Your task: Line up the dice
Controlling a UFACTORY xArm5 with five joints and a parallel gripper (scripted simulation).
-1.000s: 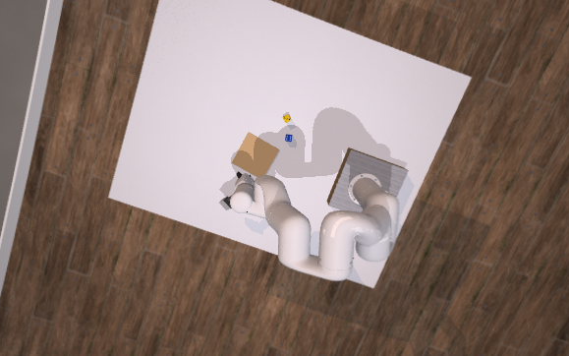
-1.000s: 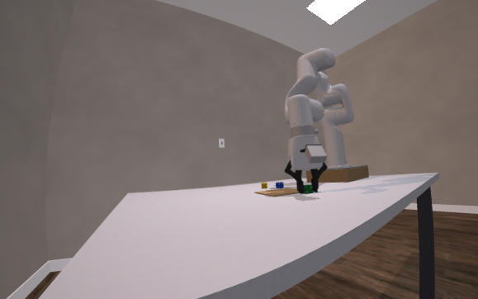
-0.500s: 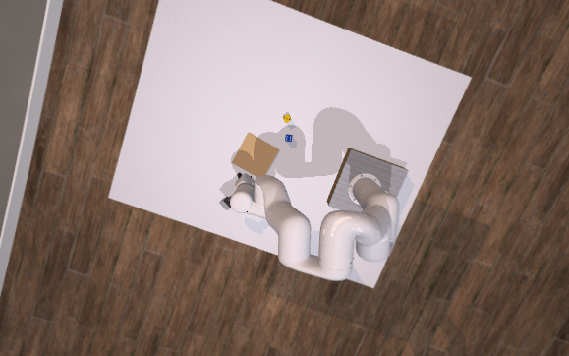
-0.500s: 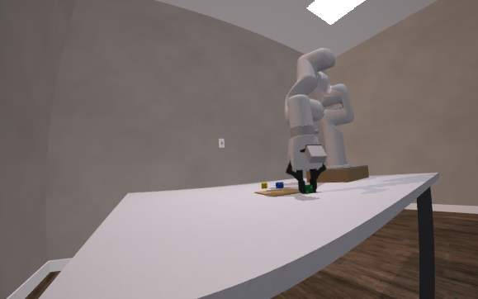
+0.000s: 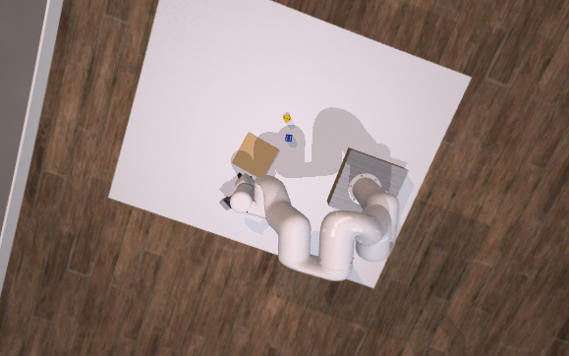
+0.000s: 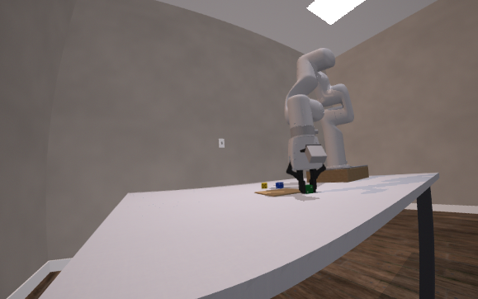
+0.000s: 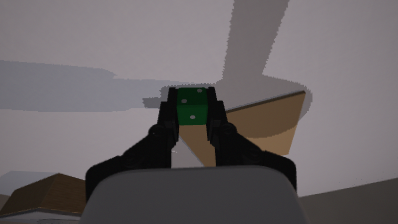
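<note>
Now: the green die 10 mm below my hand. Also, from my hand: tan mat 10 mm ahead, 110 mm to the right, 20 mm below; blue die 100 mm behind, 210 mm to the right, 10 mm below; yellow die 70 mm behind, 280 mm to the right, 10 mm below.
</note>
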